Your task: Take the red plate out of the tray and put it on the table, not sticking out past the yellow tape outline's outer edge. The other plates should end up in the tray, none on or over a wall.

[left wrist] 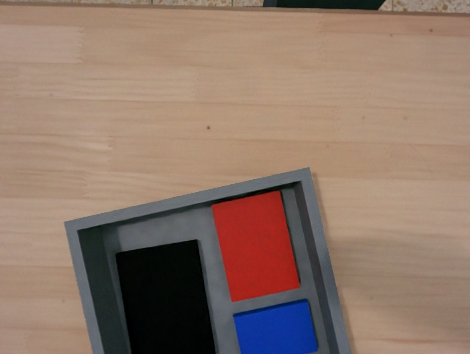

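Frame: origin at the left arm's base, x ahead, y left, z up, level; centimetres.
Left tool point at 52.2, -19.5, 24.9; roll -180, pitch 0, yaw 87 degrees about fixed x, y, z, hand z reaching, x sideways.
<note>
Offsets run from my left tool point to a thing's top centre, as dx, dy, dz. Level surfaces: height alone.
A grey tray {+5.8, -3.2, -19.9} [192, 197] stands turned at an angle on the table, in the lower part of the left wrist view; its near part is cut off by the view's bottom edge. A red plate {+0.8, +1.4, -23.5} [256, 246] lies inside it near the far right corner. A blue plate {+10.5, +3.5, -23.7} [276, 328] lies just below the red one, apart from it, and is partly cut off. A larger black plate {+7.2, -8.7, -23.6} [165, 300] lies in the left half of the tray, also partly cut off. The yellow tape outline does not show in this view. Neither suction cup shows.
The wooden table {dz -24.9} [210, 100] spreads around the tray, with its edge along the top of the view. Beyond that edge are a speckled floor [200, 4] and a dark green object [325, 3].
</note>
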